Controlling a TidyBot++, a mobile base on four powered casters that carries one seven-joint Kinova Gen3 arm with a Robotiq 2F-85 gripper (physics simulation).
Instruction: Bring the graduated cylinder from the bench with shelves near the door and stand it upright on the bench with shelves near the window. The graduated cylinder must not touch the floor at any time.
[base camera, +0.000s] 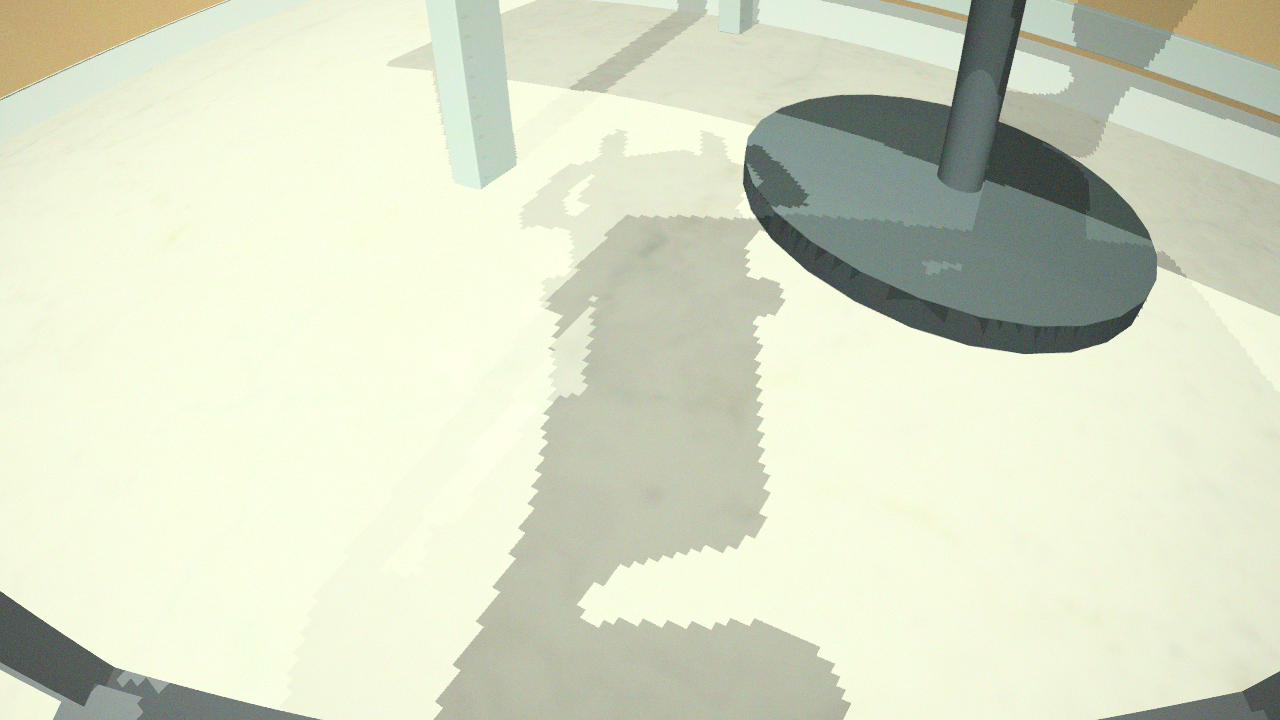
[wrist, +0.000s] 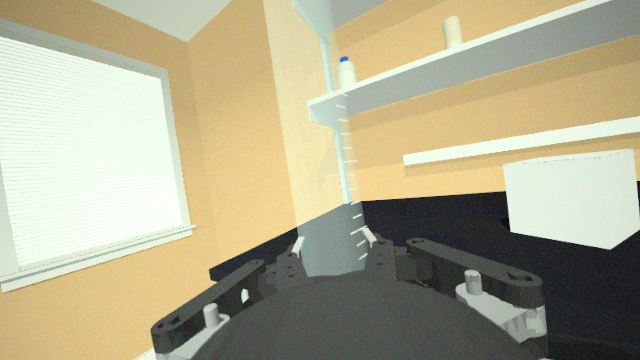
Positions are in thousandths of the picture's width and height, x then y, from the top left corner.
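Note:
The gripper (wrist: 523, 679) visible. A graduated cylinder (wrist: 488, 288) visible too. In the base camera view the cylinder is out of frame. A window (wrist: 154, 490), a bench with shelves (wrist: 913, 796) also visible.

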